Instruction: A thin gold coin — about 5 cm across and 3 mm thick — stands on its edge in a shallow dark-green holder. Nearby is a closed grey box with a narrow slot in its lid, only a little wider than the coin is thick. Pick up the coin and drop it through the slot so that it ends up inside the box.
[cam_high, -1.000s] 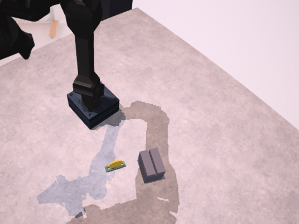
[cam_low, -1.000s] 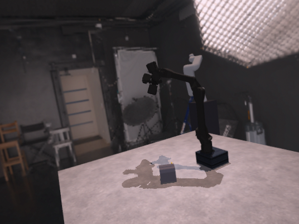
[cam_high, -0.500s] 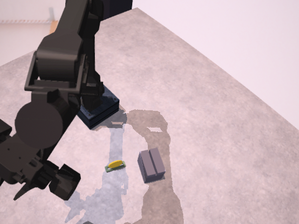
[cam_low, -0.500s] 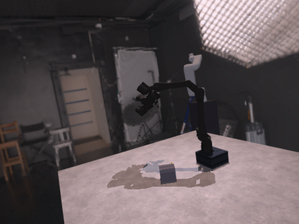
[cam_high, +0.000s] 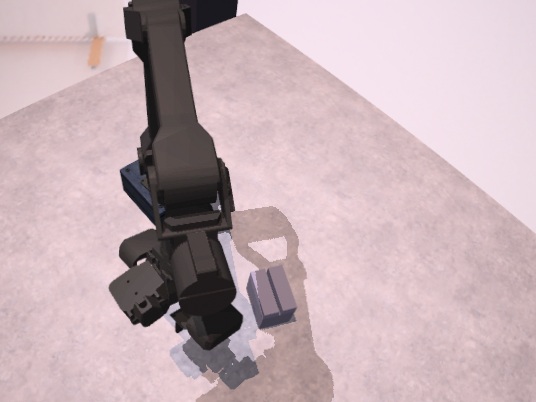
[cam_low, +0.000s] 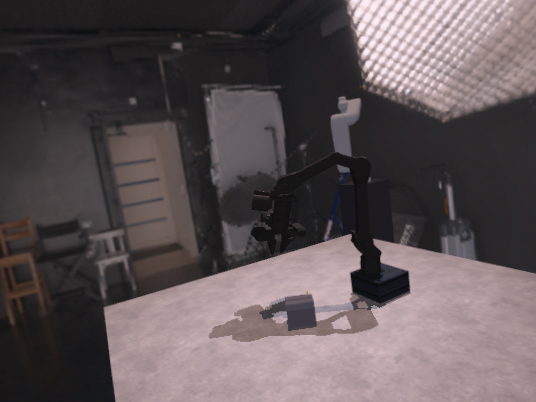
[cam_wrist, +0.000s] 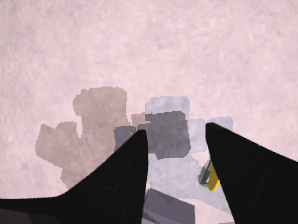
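The thin gold coin lies 150 mm below my gripper tip, 110 mm to the left of it and 40 mm behind it.
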